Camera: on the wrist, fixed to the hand. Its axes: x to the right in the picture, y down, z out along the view.
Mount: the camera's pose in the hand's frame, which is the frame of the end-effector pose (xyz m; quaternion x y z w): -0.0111 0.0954 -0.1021 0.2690 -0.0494 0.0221 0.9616
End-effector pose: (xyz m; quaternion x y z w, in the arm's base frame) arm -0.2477 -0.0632 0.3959 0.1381 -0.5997 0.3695 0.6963
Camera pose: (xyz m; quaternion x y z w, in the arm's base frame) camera -0.2378 0.0635 0.3368 0.3251 -0.5147 0.5252 0.5946
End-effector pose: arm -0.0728 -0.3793 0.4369 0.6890 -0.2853 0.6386 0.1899
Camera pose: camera -0.2125 -0.3867 0.4276 -0.7389 0.1272 -0.6610 0.0309
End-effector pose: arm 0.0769 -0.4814 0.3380 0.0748 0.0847 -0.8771 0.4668
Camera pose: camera 0.1677 -0.5026 0.2333 0.1560 -0.1792 -0.8596 0.4523
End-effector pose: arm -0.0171 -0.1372 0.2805 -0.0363 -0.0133 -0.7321 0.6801
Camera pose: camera 0.0752 -0.1403 0.1751 0.1116 -0.2425 -0.6836 0.6793
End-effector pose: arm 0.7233 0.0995 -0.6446 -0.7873 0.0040 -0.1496 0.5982
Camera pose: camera 0.7046 -0.0216 -0.7127 -0.6034 -0.0485 -0.0928 0.7905
